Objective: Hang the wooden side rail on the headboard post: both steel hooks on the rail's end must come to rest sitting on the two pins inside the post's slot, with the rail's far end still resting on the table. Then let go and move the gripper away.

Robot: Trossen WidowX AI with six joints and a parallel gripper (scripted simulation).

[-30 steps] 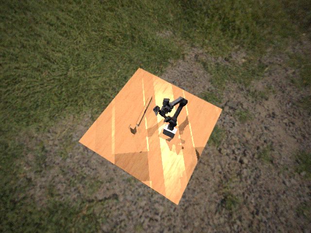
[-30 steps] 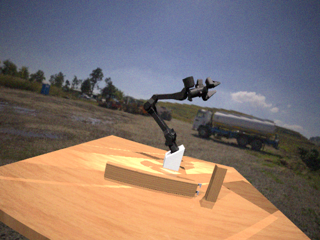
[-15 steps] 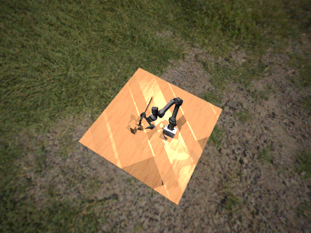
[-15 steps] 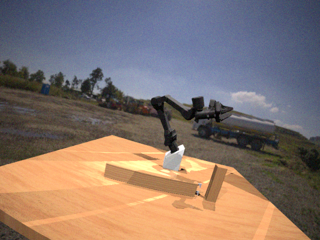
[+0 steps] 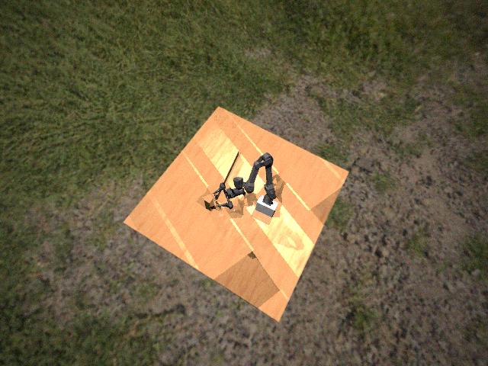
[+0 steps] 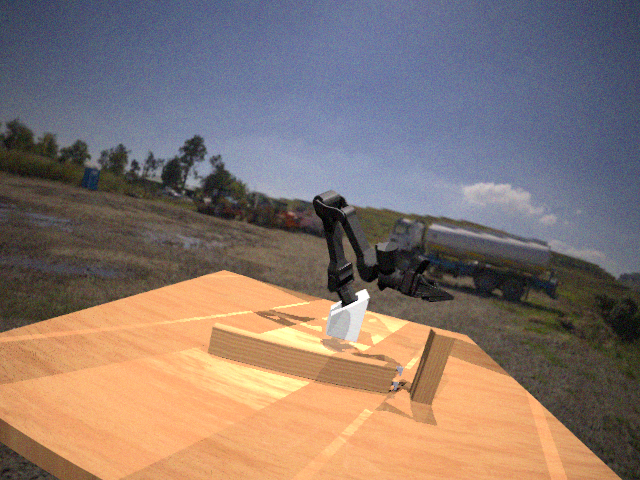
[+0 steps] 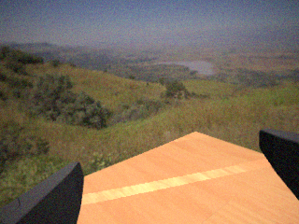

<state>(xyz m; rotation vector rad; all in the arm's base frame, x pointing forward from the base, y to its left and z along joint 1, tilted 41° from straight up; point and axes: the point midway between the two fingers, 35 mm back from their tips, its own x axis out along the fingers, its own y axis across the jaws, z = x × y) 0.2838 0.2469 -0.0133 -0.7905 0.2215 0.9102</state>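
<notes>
The headboard post lies 6 cm ahead of my gripper tip, 1 cm to the right of it and 17 cm below it.
</notes>
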